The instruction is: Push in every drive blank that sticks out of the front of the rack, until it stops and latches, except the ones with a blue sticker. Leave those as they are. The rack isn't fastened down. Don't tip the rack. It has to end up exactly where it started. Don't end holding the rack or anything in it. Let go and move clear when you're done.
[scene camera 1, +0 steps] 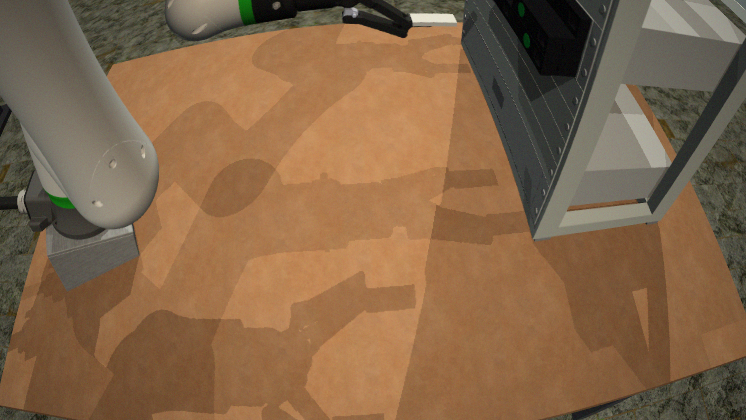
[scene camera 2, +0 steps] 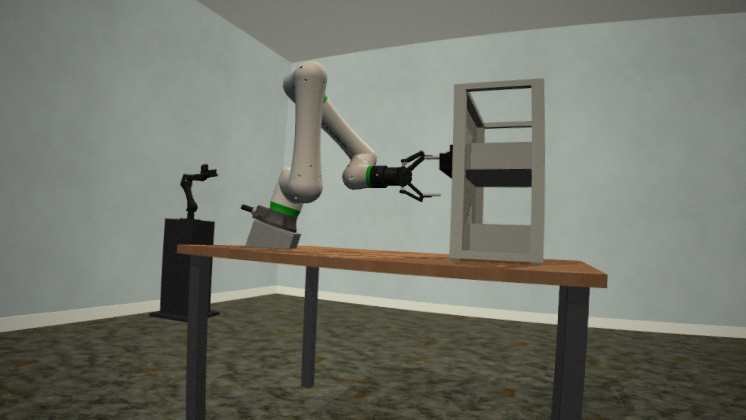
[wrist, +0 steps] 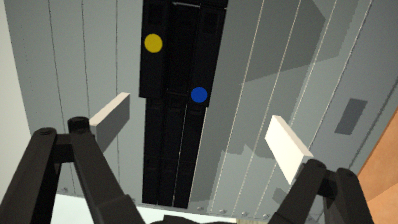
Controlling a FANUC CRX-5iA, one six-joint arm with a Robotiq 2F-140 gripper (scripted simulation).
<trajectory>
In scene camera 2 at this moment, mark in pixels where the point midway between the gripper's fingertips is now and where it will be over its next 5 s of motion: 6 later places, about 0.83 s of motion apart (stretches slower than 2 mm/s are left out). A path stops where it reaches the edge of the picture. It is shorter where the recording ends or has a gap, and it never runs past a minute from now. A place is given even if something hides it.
My gripper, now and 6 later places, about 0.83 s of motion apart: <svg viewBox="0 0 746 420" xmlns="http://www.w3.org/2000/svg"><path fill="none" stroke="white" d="M440 176L438 162L434 164L434 167L438 165L438 158L448 158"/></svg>
</trajectory>
